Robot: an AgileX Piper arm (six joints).
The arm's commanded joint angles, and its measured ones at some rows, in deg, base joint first. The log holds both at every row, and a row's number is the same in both.
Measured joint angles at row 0:
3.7 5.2 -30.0 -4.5 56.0 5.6
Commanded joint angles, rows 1 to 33:
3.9 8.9 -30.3 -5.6 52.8 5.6
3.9 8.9 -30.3 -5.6 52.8 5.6
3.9 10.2 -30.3 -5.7 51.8 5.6
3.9 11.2 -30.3 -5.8 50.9 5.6
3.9 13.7 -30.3 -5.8 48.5 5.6
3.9 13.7 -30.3 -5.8 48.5 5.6
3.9 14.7 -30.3 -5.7 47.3 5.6
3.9 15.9 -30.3 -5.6 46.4 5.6
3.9 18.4 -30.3 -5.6 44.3 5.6
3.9 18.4 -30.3 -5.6 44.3 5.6
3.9 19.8 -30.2 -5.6 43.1 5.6
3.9 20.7 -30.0 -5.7 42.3 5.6
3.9 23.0 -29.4 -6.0 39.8 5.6
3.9 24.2 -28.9 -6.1 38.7 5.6
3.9 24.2 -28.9 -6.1 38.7 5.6
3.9 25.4 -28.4 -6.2 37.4 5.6
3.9 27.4 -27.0 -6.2 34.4 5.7
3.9 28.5 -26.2 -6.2 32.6 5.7
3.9 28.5 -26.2 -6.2 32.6 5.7
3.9 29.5 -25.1 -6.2 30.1 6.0
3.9 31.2 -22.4 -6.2 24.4 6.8
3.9 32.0 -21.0 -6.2 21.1 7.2
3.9 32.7 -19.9 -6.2 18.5 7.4
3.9 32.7 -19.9 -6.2 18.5 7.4
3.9 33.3 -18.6 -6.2 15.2 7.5
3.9 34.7 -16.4 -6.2 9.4 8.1
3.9 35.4 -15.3 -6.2 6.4 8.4
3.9 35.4 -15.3 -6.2 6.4 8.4
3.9 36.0 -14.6 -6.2 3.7 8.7
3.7 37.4 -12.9 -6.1 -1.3 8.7
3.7 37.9 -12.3 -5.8 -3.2 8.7
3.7 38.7 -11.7 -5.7 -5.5 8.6
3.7 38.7 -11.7 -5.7 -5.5 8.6
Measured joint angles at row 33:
3.7 37.2 -13.2 -5.7 2.1 8.4
